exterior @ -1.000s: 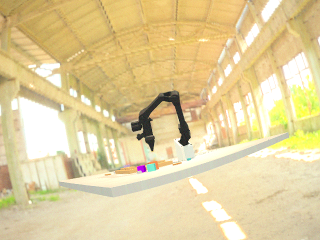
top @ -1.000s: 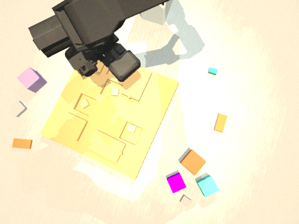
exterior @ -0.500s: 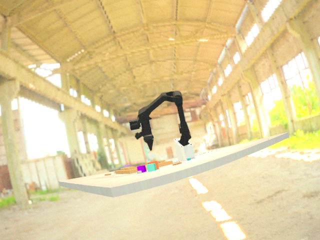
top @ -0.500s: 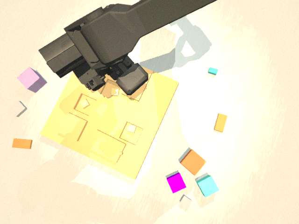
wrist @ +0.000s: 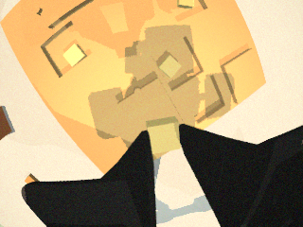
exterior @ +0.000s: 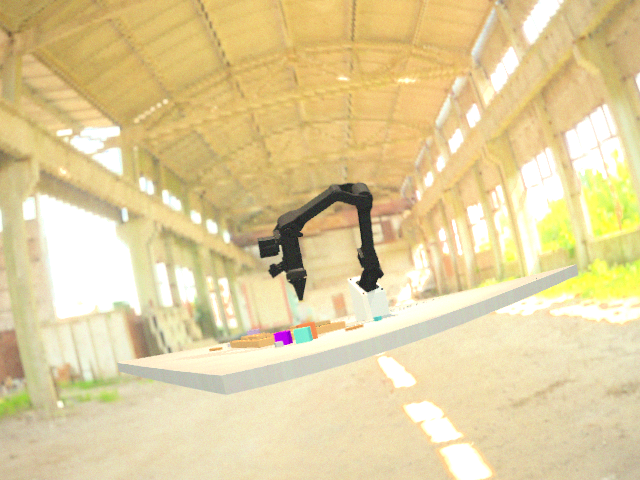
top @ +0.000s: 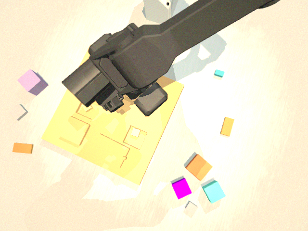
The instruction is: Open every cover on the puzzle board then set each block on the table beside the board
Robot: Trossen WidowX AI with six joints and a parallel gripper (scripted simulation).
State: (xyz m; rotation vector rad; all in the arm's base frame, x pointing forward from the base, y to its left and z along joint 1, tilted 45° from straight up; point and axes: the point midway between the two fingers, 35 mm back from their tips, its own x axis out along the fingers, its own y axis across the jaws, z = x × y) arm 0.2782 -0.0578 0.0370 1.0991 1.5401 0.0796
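The yellow puzzle board lies 9 cm below my gripper tip, 7 cm to the right of it and 5 cm ahead of it. The rest, counted from my gripper tip: orange slab (26 cm to the left, 11 cm below, 3 cm ahead); orange cube (20 cm to the left, 16 cm ahead, 9 cm below); cyan piece (21 cm to the left, 11 cm below, 11 cm behind).
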